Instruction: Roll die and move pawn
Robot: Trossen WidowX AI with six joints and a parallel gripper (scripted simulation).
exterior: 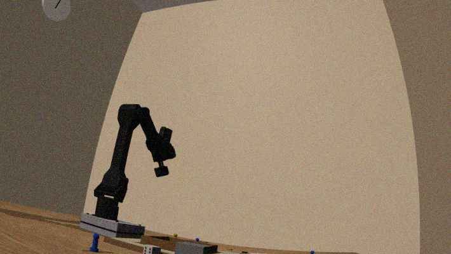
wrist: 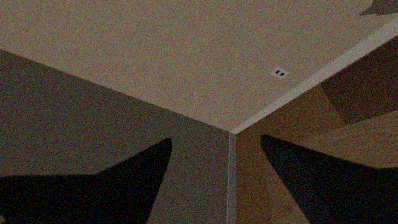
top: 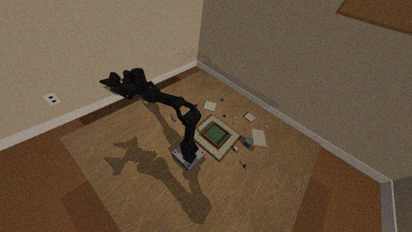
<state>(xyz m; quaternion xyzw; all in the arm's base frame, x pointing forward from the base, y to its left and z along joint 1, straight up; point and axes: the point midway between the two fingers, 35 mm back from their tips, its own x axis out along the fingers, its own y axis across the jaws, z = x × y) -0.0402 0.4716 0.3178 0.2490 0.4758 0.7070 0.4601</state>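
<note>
The white die lies 73 cm to the right of my gripper tip, 35 cm below it and 30 cm ahead of it. Round my gripper tip: green dice tray: 55 cm to the right, 35 cm below, 32 cm ahead; yellow pawn: 43 cm to the right, 33 cm below, 27 cm ahead; white sheet: 84 cm to the right, 52 cm ahead, 36 cm below.
</note>
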